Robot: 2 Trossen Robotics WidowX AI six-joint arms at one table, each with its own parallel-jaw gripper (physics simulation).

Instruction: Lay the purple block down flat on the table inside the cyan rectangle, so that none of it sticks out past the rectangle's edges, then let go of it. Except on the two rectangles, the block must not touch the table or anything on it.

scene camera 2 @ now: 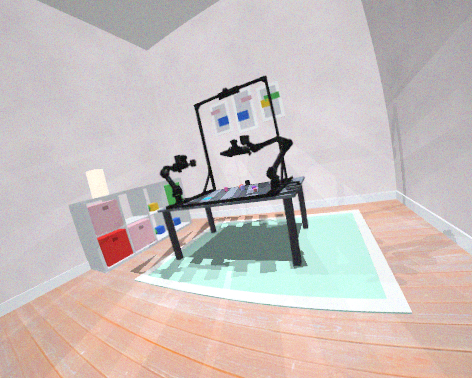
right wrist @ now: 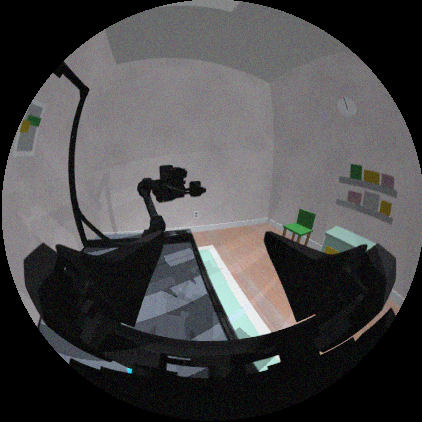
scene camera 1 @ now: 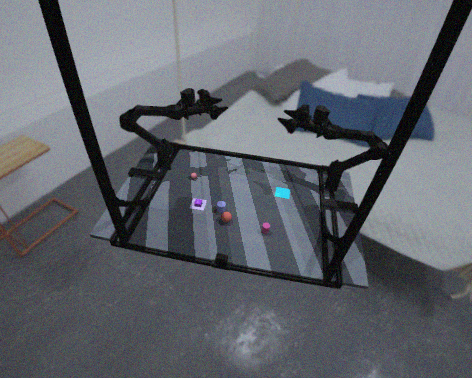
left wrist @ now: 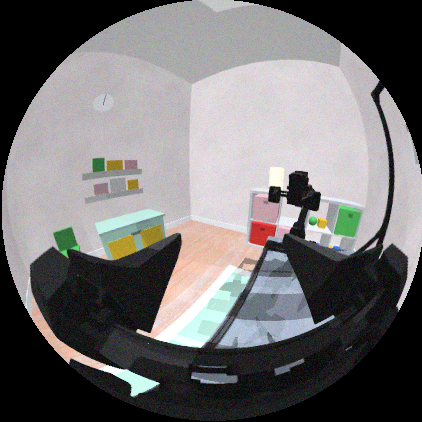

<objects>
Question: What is my left gripper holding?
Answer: Nothing.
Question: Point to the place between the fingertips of my right gripper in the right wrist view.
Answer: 214, 236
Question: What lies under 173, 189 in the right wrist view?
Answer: My left gripper.
</objects>
